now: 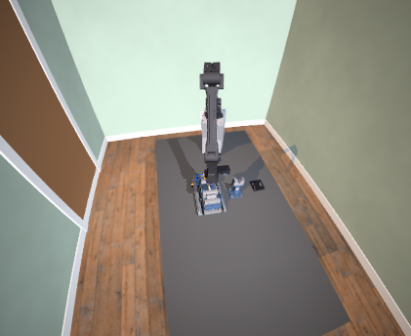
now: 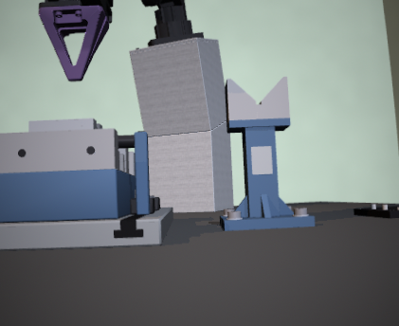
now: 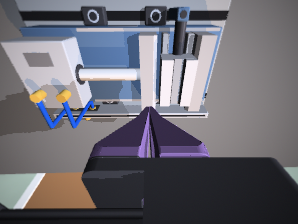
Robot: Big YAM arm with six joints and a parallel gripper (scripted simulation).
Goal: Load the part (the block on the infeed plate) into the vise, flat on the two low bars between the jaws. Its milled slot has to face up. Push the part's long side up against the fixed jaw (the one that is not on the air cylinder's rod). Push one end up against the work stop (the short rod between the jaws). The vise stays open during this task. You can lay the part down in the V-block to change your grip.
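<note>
Right now the part is 3 cm ahead of my hand and 7 cm below it. Also, from my hand: dark work stop rod: 4 cm ahead, 4 cm to the left, 8 cm below; moving jaw: 9 cm below; air cylinder rod: 5 cm behind, 1 cm to the left, 9 cm below.
</note>
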